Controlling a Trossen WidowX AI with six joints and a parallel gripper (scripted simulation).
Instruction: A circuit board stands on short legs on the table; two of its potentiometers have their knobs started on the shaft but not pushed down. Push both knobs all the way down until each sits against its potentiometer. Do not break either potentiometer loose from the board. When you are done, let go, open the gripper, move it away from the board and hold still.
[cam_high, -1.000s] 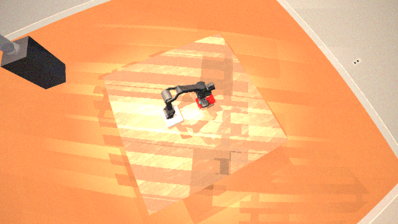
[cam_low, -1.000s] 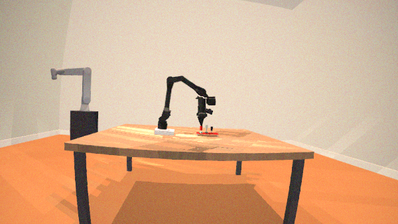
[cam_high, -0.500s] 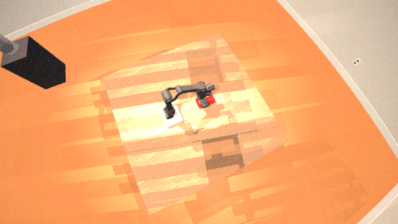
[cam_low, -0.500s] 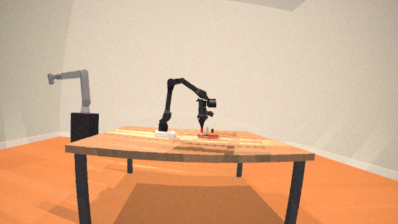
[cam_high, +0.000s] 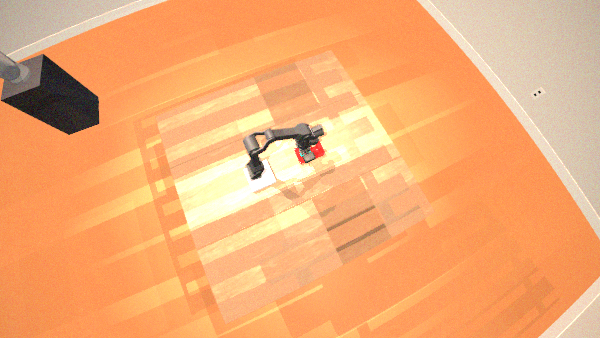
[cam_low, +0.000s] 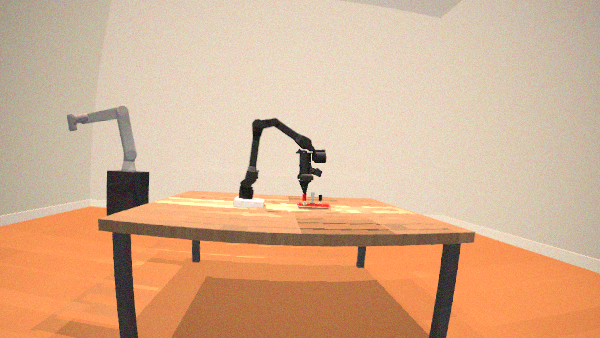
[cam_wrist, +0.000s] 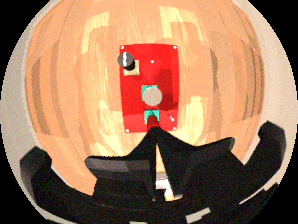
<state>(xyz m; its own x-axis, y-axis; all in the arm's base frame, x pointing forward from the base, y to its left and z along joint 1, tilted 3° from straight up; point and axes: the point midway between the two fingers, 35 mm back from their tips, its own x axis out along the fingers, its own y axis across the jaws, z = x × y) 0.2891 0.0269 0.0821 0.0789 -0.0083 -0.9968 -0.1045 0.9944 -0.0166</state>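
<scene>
My gripper tip is 20 mm above the red knob. Round my gripper tip: black knob 80 mm ahead, 30 mm to the left, 10 mm below.
</scene>
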